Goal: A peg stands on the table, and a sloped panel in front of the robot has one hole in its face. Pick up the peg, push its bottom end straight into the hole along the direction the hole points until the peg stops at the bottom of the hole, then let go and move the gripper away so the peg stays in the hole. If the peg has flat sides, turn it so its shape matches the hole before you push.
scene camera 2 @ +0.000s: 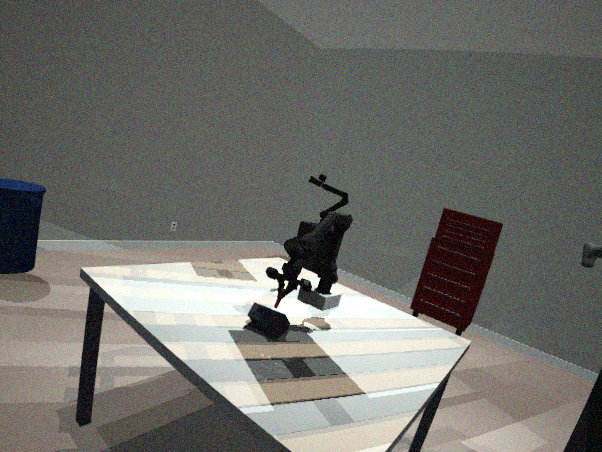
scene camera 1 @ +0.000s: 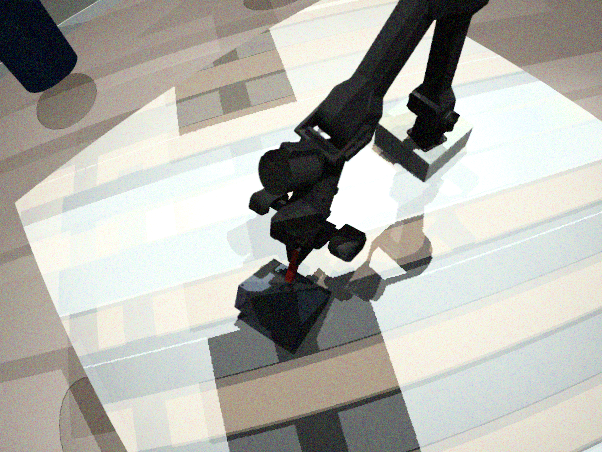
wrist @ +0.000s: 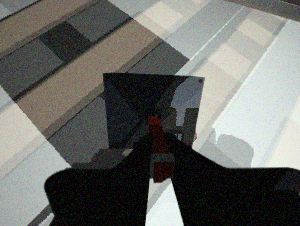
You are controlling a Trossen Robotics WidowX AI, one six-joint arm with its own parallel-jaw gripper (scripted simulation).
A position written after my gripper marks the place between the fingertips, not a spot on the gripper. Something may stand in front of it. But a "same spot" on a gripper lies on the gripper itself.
my gripper: scene camera 2; scene camera 1 293, 263; wrist
same spot on sloped panel: [scene camera 2: 265, 316] = [wrist: 152, 74]
same spot on my gripper: [wrist: 200, 184] = [scene camera 2: 282, 283]
